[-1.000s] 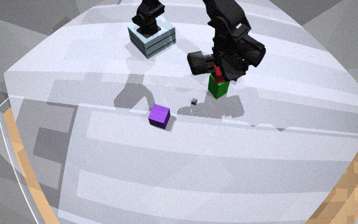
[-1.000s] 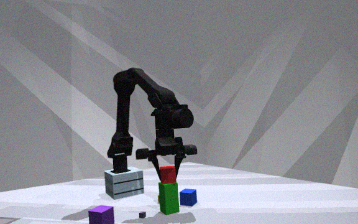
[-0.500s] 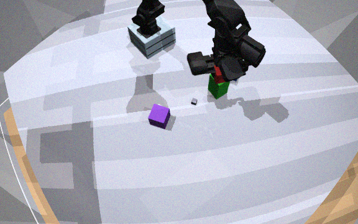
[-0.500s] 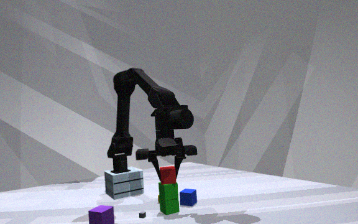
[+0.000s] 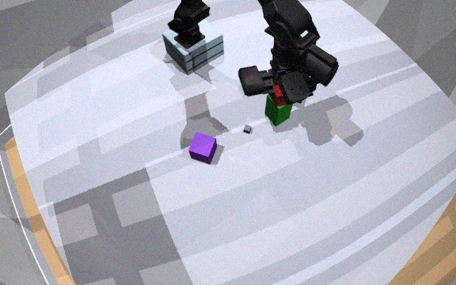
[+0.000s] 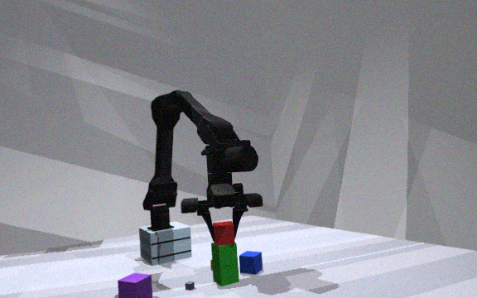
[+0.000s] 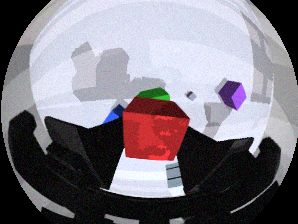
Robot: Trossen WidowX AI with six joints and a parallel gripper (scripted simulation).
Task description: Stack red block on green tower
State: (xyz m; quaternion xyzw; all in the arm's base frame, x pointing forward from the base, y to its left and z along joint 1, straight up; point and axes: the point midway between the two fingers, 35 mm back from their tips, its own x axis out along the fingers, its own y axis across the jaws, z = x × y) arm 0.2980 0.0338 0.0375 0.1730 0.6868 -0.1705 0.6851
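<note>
The red block lies 2 cm above my gripper tip. The rest, counted from my gripper tip: tiny grey cube 2 cm behind, 8 cm to the right, 9 cm below; then blue block 1 cm behind, 8 cm to the left, 8 cm below; then small yellow block 9 cm behind, 3 cm to the left, 8 cm below.
</note>
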